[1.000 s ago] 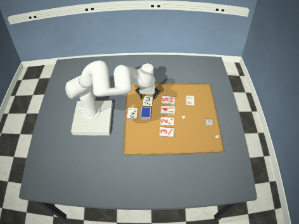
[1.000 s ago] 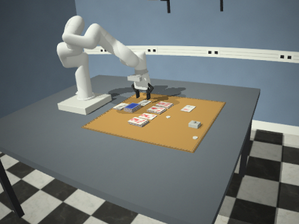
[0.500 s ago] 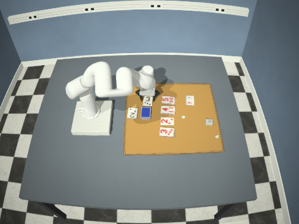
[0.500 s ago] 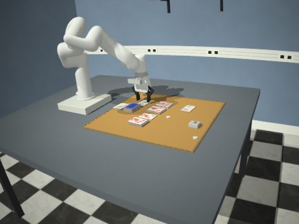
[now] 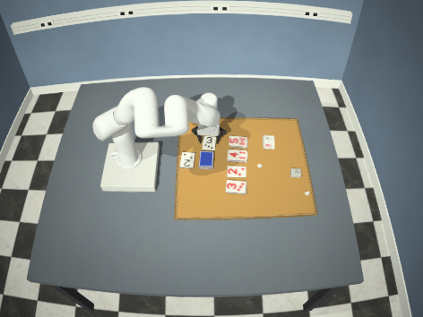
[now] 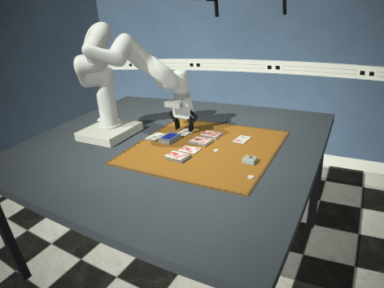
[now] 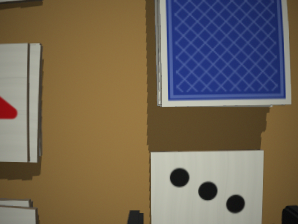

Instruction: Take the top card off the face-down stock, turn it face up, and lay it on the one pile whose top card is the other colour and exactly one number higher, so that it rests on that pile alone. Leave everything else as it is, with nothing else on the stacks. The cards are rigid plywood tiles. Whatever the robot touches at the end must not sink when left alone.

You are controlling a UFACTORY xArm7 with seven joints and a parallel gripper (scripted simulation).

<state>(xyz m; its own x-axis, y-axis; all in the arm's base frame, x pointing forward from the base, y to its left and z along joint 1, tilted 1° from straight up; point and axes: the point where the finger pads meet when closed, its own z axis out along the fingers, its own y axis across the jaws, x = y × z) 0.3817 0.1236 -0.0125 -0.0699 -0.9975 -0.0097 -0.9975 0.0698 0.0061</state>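
Right now my hand is 17 cm short of the orange mat, 12 cm to the left of it and 4 cm above it. Round my hand: grey block 41 cm ahead, 19 cm to the right, 1 cm below.
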